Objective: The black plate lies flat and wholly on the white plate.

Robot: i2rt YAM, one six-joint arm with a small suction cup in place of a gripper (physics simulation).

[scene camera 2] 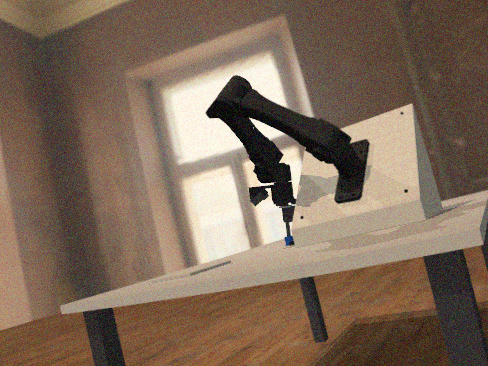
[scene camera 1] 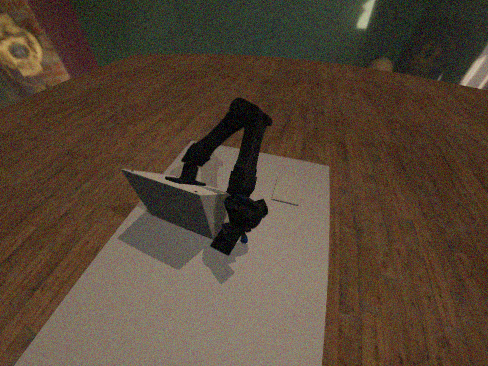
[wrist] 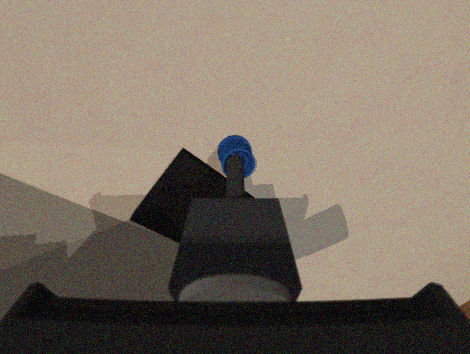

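Seen in the pictures: hand, its tool point: (scene camera 1: 244,240) (wrist: 235,147); arm's base, origin of its link: (scene camera 2: 353,171) (scene camera 1: 187,182).
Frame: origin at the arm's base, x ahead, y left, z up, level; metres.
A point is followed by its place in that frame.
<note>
The black plate (scene camera 1: 225,240) {y -0.103, x 0.224, z -0.146 m} (wrist: 172,198) {y -0.046, x 0.227, z -0.146 m} is a flat dark square lying on the pale table top, close to the foot of the slanted mount board. My suction cup (scene camera 1: 245,238) (scene camera 2: 289,241) (wrist: 235,150) is blue and stands down at table level, just past the black plate's edge. It touches bare table top, not the plate, and nothing hangs from it. The white plate (scene camera 1: 285,188) {y 0.270, x 0.368, z -0.149 m} (scene camera 2: 208,267) {y 0.276, x 0.314, z -0.149 m} is a thin pale square lying flat on the table, apart from the black plate and bare. The wrist housing hides part of the black plate.
The arm is bolted to a slanted white mount board (scene camera 1: 173,200) {y -0.126, x 0.051, z 0.057 m} (scene camera 2: 390,149) {y -0.032, x -0.100, z 0.028 m} that stands on the table (scene camera 1: 197,315) {y -0.380, x 0.264, z -0.155 m} (scene camera 2: 354,252) {y 0.444, x -0.162, z -0.155 m} right beside the black plate. Wooden floor surrounds the table.
</note>
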